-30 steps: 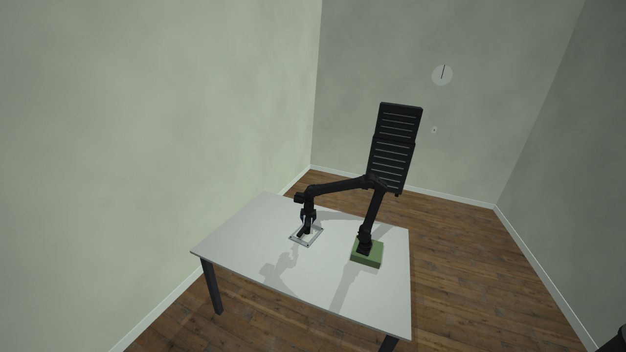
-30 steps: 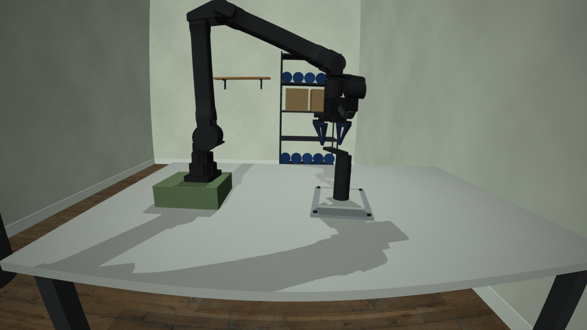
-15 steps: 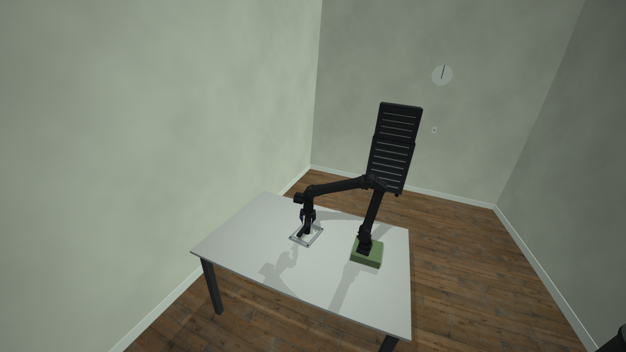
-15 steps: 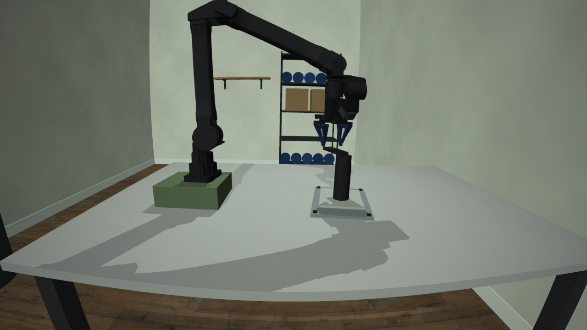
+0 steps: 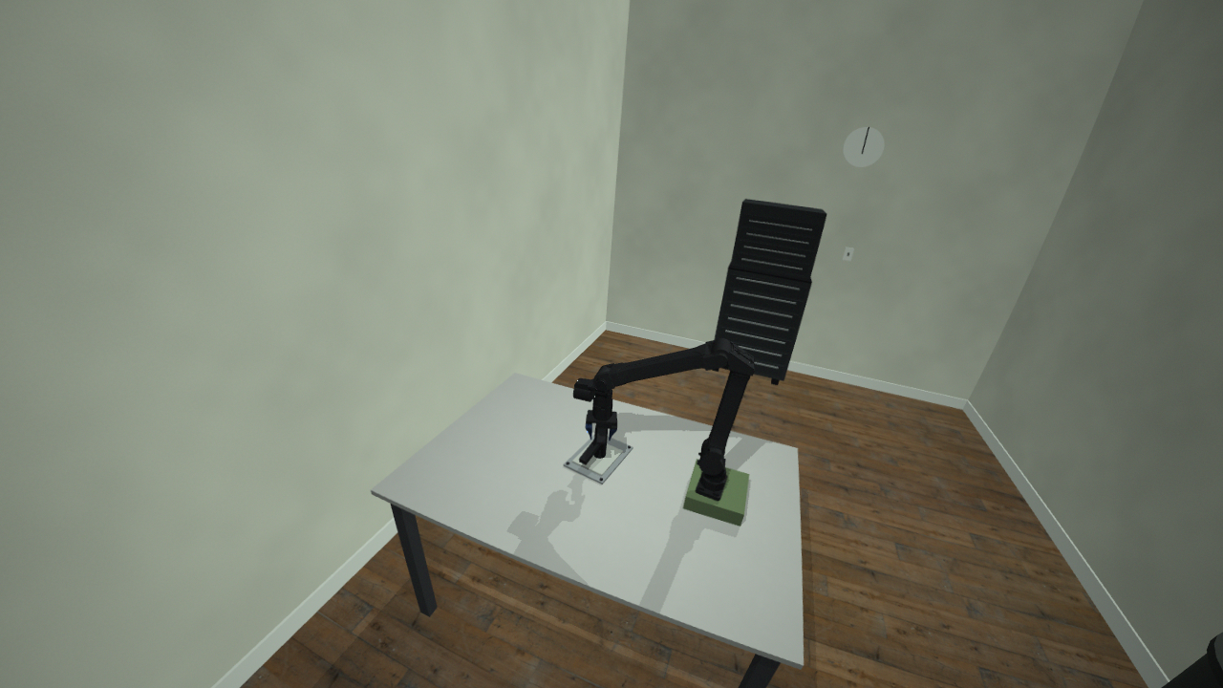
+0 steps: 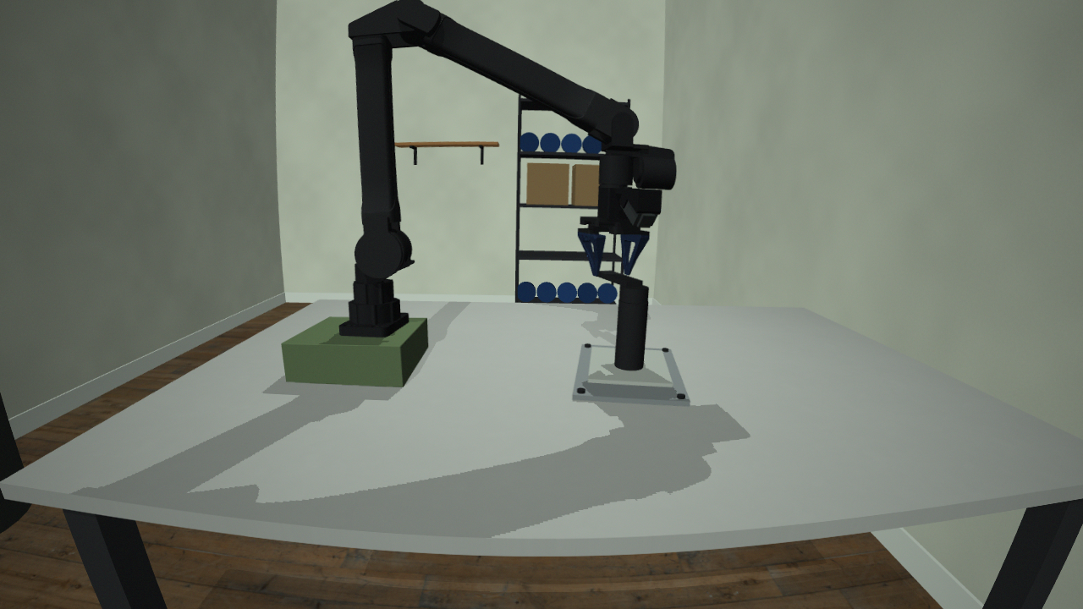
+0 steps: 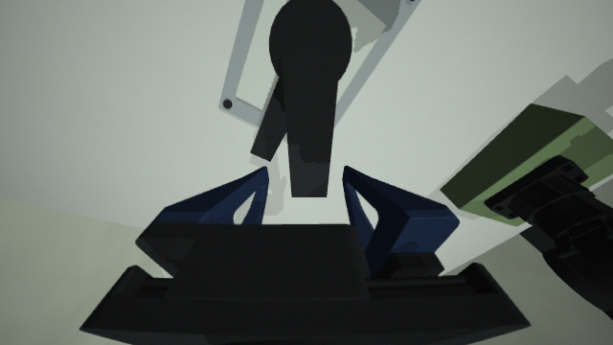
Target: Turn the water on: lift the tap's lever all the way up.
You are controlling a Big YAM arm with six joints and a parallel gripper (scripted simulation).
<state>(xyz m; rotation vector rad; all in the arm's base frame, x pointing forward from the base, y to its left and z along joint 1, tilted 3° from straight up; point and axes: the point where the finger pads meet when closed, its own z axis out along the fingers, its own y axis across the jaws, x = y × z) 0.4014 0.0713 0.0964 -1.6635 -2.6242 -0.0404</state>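
My hand is 30 mm to the left of the black lever, 10 mm short of it and 10 mm above it. The rest, counted from my hand: tap: 60 mm below, 50 mm to the right, 20 mm ahead.
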